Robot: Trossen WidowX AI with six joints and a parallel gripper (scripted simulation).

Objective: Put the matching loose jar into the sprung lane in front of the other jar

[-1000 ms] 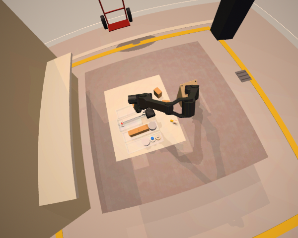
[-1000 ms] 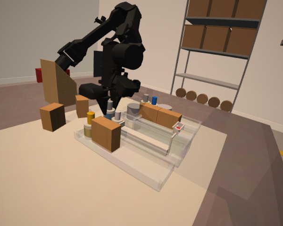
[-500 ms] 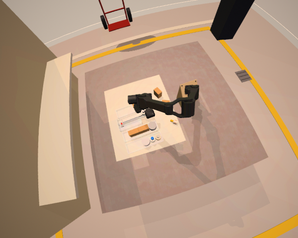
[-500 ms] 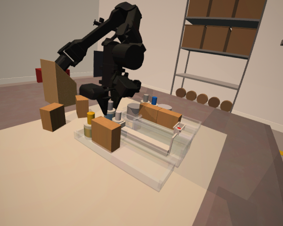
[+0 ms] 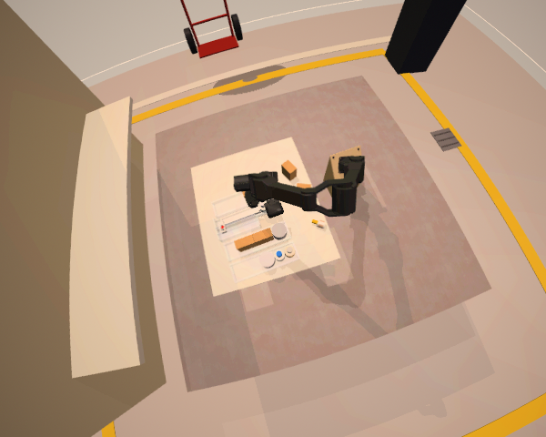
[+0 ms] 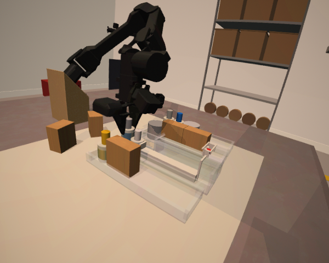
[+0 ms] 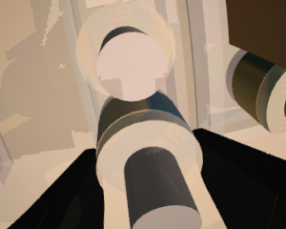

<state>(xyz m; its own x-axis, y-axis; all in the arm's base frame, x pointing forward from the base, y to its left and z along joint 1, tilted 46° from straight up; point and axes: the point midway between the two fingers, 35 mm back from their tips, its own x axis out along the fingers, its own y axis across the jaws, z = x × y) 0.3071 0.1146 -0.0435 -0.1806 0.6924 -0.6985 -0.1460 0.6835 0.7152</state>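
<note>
The sprung lane lies 13 cm ahead of my gripper tip, 5 cm to the left of it and 4 cm below it. From my gripper tip the other things lie so: pale pusher bar 14 cm ahead, 5 cm to the left, 1 cm below.
</note>
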